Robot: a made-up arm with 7 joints. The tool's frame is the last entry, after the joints.
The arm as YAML. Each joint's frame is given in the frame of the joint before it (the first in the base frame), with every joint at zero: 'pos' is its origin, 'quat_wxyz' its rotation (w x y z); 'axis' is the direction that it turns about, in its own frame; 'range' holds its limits. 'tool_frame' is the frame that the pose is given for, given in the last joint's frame.
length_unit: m
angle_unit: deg
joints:
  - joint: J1
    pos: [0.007, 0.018, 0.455]
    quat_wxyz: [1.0, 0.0, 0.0, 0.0]
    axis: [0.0, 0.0, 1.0]
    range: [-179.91, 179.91]
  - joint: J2
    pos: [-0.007, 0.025, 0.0]
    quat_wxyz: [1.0, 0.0, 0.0, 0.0]
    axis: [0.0, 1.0, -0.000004]
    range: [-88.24, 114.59]
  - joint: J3
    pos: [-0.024, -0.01, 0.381]
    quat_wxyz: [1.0, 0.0, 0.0, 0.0]
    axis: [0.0, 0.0, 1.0]
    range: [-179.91, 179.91]
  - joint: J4
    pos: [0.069, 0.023, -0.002]
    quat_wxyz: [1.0, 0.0, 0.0, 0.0]
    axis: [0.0, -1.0, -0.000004]
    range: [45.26, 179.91]
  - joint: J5
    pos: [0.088, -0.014, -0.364]
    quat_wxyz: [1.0, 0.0, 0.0, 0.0]
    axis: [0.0, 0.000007, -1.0]
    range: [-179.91, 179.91]
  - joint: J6
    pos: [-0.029, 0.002, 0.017]
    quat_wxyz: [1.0, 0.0, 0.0, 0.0]
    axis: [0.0, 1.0, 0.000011]
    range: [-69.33, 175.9]
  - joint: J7
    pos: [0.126, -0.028, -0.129]
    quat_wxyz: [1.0, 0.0, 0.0, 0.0]
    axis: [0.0, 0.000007, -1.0]
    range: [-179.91, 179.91]
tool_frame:
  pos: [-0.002, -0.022, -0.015]
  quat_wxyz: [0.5, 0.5, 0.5, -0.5]
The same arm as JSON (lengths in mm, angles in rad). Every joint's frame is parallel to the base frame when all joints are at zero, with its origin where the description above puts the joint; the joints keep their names.
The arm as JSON. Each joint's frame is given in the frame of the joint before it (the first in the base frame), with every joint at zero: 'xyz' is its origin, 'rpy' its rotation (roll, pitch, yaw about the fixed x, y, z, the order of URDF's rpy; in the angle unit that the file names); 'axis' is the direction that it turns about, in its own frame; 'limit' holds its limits. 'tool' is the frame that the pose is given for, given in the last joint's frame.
{"units": {"length": "mm", "angle": "rad"}, "joints": [{"name": "J1", "type": "revolute", "origin": {"xyz": [7.0, 18.0, 455.0], "rpy": [0.0, 0.0, 0.0]}, "axis": "+z", "limit": {"lower": -3.14, "upper": 3.14}}, {"name": "J2", "type": "revolute", "origin": {"xyz": [-7.0, 25.0, 0.0], "rpy": [0.0, 0.0, 0.0]}, "axis": "+y", "limit": {"lower": -1.5401, "upper": 2.0}}, {"name": "J3", "type": "revolute", "origin": {"xyz": [-24.0, -10.0, 381.0], "rpy": [0.0, 0.0, 0.0]}, "axis": "+z", "limit": {"lower": -3.14, "upper": 3.14}}, {"name": "J4", "type": "revolute", "origin": {"xyz": [69.0, 23.0, -2.0], "rpy": [0.0, 0.0, 0.0]}, "axis": "-y", "limit": {"lower": 0.7899, "upper": 3.14}}, {"name": "J5", "type": "revolute", "origin": {"xyz": [88.0, -14.0, -364.0], "rpy": [0.0, 0.0, 0.0]}, "axis": "-z", "limit": {"lower": -3.14, "upper": 3.14}}, {"name": "J6", "type": "revolute", "origin": {"xyz": [-29.0, 2.0, 17.0], "rpy": [0.0, 0.0, 0.0]}, "axis": "+y", "limit": {"lower": -1.21, "upper": 3.07}}, {"name": "J7", "type": "revolute", "origin": {"xyz": [126.0, -28.0, -129.0], "rpy": [0.0, 0.0, 0.0]}, "axis": "-z", "limit": {"lower": -3.14, "upper": 3.14}}], "tool": {"origin": {"xyz": [-2.0, -22.0, -15.0], "rpy": [1.5708, 1.5708, 0.0]}}}
